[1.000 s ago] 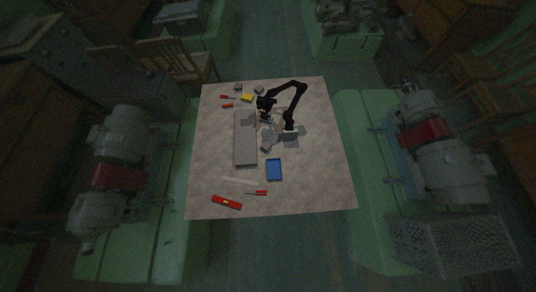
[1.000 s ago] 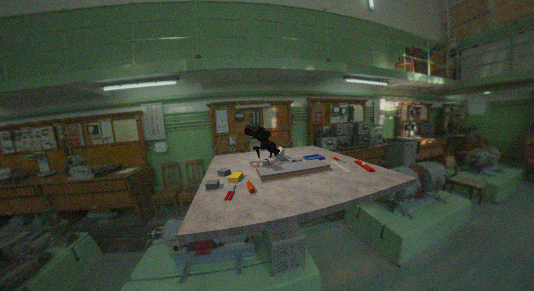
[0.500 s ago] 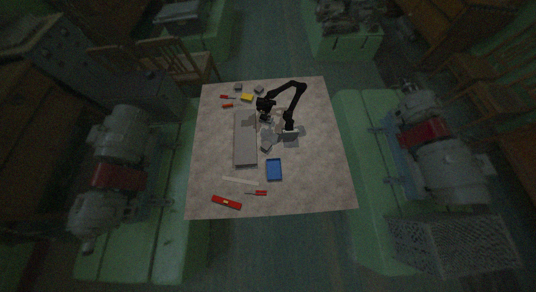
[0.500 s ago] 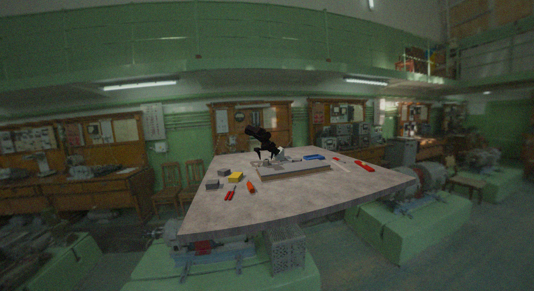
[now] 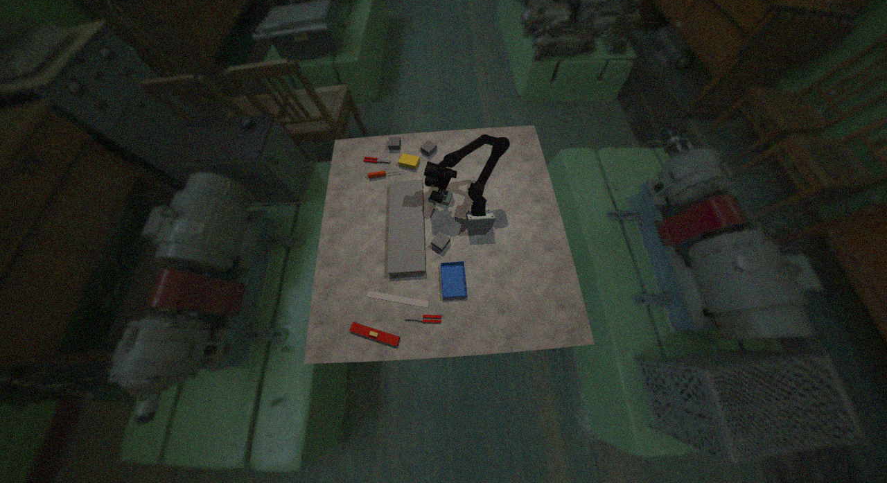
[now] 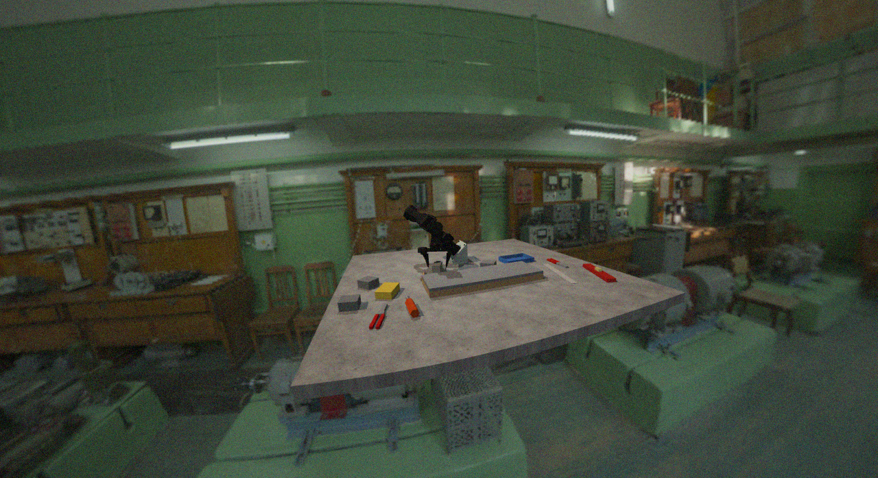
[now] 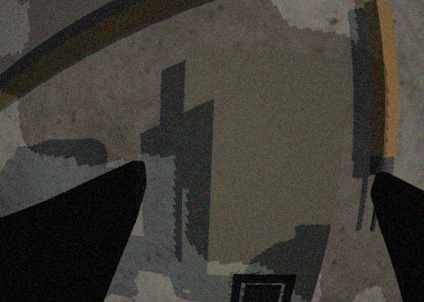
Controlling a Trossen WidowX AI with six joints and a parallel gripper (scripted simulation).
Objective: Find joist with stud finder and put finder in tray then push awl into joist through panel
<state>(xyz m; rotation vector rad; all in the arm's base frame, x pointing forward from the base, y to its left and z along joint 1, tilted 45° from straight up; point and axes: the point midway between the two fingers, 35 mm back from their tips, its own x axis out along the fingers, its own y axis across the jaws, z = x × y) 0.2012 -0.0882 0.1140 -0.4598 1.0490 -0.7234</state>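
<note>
My gripper tip is now 3 cm past the stud finder and 1 cm to the right of it. The rest, counted from my gripper tip: dark display 4 cm behind, 1 cm to the left, 2 cm above; awl 1 cm behind, 7 cm to the right, 3 cm below; yellow block 18 cm ahead, 24 cm to the right, 3 cm below.
</note>
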